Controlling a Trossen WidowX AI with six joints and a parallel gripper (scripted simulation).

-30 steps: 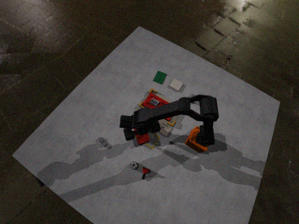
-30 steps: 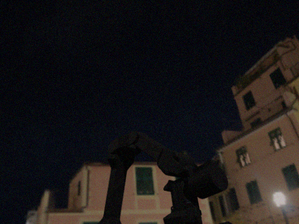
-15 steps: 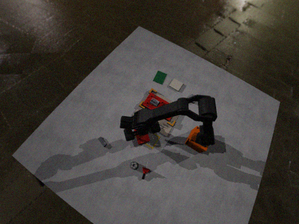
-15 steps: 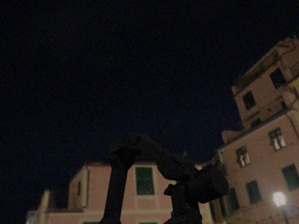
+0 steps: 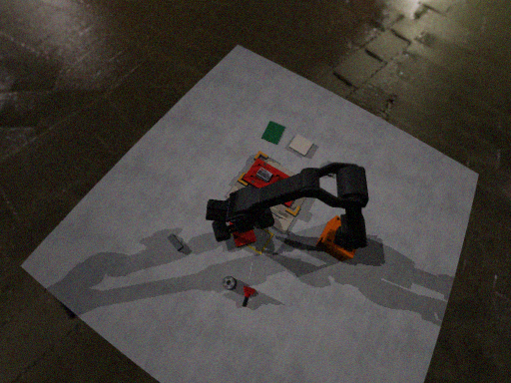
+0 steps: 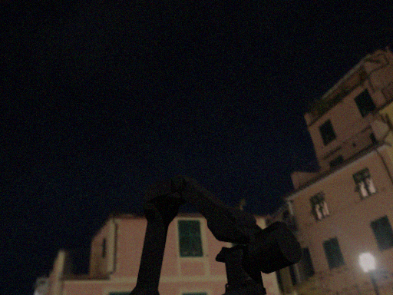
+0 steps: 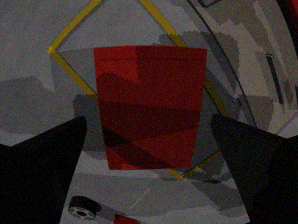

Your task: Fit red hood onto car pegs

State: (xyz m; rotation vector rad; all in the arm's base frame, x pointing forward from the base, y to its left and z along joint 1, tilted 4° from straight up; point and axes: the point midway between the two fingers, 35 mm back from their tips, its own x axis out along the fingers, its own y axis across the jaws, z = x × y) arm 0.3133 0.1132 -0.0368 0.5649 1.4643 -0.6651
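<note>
My gripper tip is now 1 cm above the red hood. Also, from my gripper tip: white tile 4 cm behind, 43 cm to the right, 2 cm below; green tile 8 cm ahead, 44 cm to the right, 3 cm below.
</note>
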